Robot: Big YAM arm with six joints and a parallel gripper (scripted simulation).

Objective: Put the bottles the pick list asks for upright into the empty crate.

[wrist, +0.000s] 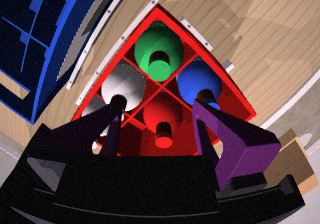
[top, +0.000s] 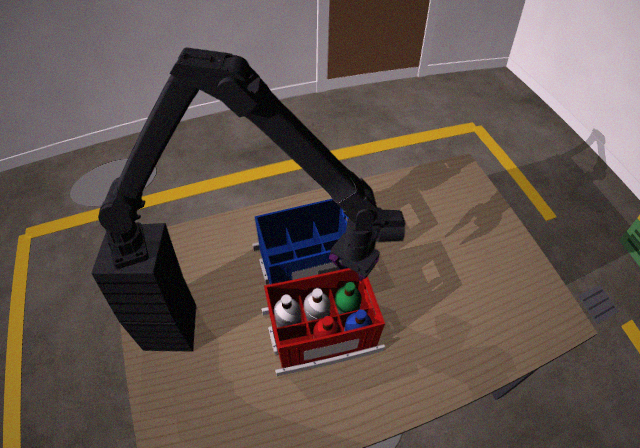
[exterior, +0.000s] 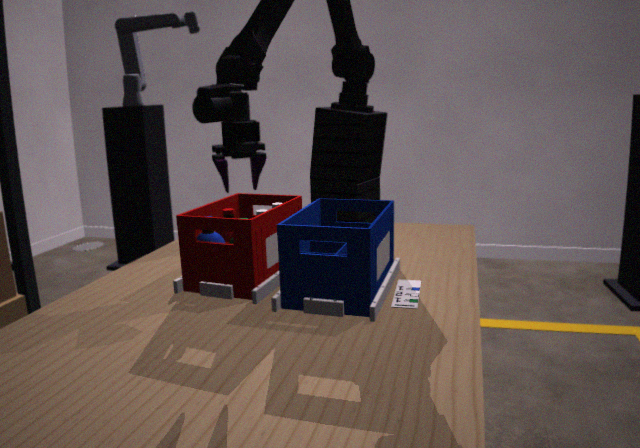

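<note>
The green bottle is 150 mm below my hand. The rest, counted from my hand: blue bottle (150 mm below, 90 mm to the right, 10 mm behind); then red crate (150 mm below, 90 mm behind, 30 mm to the right); then red bottle (150 mm below, 100 mm behind, 70 mm to the right).
</note>
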